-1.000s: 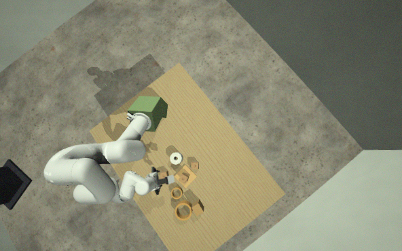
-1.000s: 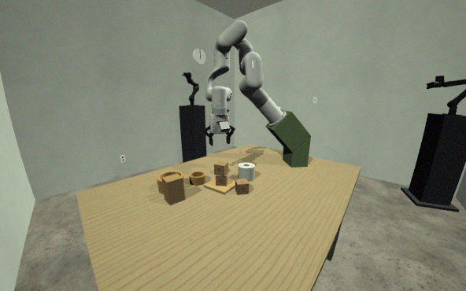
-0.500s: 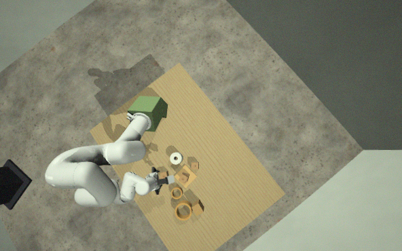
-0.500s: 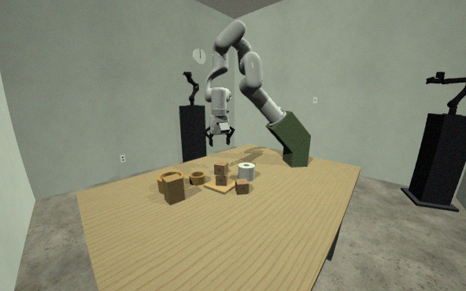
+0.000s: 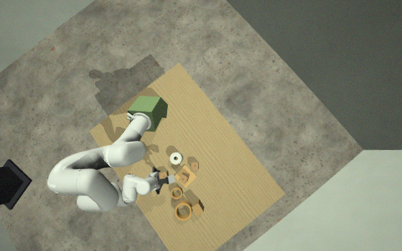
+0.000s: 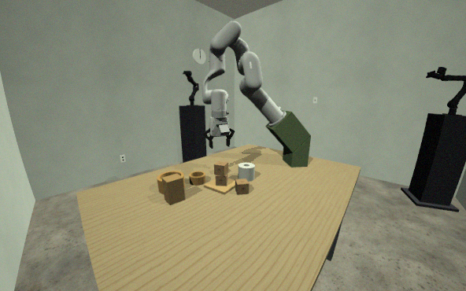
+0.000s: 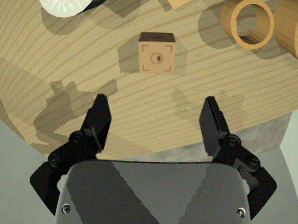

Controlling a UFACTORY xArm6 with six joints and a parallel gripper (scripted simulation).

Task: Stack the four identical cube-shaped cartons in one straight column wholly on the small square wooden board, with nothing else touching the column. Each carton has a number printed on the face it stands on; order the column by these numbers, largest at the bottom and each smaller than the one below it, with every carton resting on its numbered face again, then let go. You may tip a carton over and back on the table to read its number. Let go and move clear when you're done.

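Now: the carton 13 cm below my hand. From my hand the other things lie so: square wooden board (15 cm below, 13 cm ahead, 8 cm to the left); small wooden ring (15 cm ahead, 14 cm below, 5 cm to the right); white paper roll (16 cm to the left, 12 cm below).
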